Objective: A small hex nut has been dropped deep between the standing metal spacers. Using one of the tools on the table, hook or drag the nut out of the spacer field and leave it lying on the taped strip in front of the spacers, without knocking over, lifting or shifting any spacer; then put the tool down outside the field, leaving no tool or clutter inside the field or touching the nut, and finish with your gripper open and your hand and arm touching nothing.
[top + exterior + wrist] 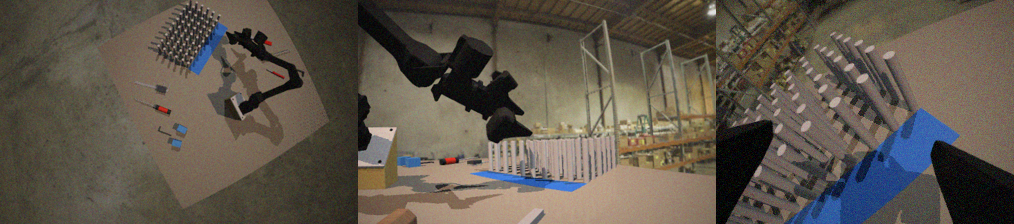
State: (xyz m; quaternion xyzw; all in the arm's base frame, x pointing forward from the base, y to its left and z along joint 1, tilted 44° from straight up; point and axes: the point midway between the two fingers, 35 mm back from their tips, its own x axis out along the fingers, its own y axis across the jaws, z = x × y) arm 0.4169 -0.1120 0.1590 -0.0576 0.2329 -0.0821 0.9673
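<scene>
Right now the wooden-handled tool is 30 cm to the right of my gripper tip, 27 cm behind it and 14 cm below it. The rest, counted from my gripper tip: blue taped strip 16 cm below, 13 cm to the left, 1 cm ahead.
</scene>
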